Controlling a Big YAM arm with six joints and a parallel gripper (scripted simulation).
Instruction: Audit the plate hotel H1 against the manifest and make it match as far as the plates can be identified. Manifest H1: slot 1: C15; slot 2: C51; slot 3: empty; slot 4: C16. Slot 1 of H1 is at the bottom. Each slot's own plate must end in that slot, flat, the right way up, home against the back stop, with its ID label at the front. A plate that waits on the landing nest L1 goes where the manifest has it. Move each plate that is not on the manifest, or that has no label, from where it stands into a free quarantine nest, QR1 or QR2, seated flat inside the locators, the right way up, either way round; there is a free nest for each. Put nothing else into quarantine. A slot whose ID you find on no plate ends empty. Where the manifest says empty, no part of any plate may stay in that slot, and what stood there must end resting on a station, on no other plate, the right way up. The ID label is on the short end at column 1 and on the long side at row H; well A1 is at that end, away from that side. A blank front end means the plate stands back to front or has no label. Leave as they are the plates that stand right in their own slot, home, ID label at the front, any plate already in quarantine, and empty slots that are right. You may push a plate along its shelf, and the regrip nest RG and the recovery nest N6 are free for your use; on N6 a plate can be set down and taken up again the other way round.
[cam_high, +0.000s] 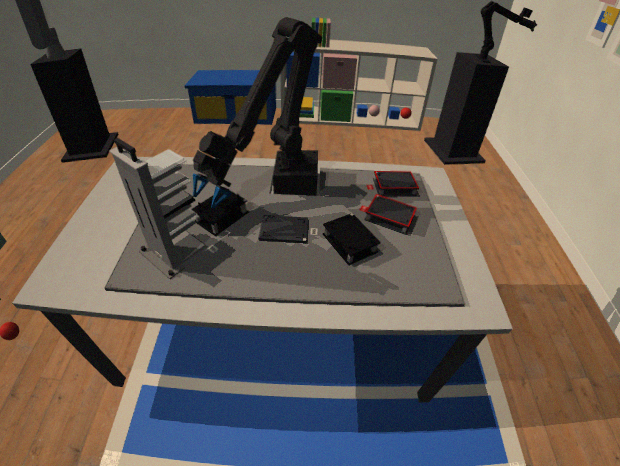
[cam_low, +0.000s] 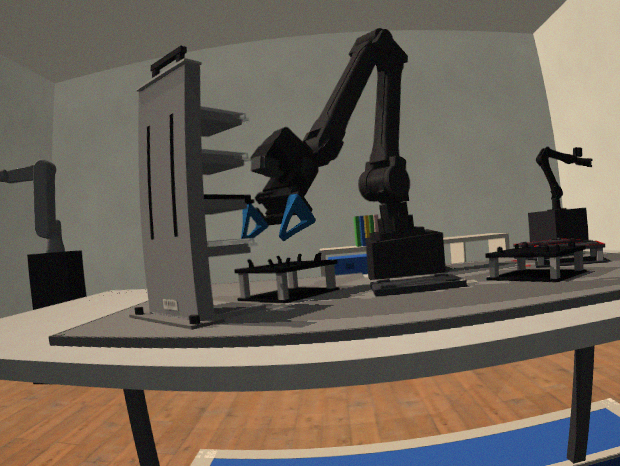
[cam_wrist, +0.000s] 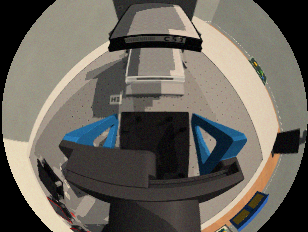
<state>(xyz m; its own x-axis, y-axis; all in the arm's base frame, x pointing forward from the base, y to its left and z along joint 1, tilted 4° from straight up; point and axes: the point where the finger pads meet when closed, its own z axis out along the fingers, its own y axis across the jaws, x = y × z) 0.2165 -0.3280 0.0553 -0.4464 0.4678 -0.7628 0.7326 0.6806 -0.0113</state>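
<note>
Right now the dark plate is 90 mm to the right of my hand, 80 mm ahead of it and 60 mm above it. The rest, counted from my hand: plate hotel H1: 150 mm to the right, 140 mm ahead, 80 mm above.
</note>
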